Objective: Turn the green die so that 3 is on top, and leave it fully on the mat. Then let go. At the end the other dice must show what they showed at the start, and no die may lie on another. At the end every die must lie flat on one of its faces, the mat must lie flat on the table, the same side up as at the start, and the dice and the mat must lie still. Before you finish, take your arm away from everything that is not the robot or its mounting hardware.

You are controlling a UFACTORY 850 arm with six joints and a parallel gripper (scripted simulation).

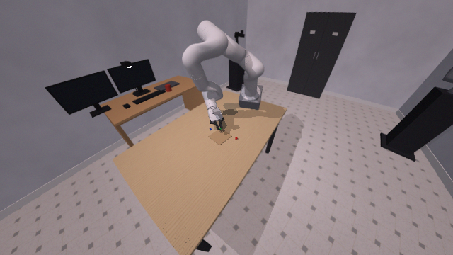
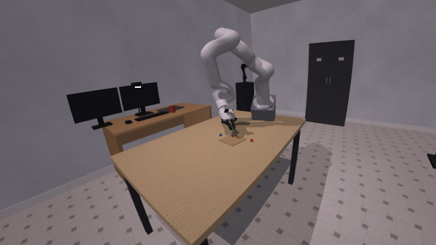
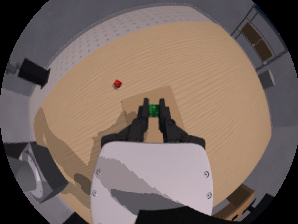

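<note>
Right now my hand is 100 mm above the tan mat. Round my hand: green die (10 mm to the left, 20 mm below); red die (70 mm behind, 120 mm to the left, 90 mm below); blue die (10 mm ahead, 120 mm to the right, 90 mm below).
</note>
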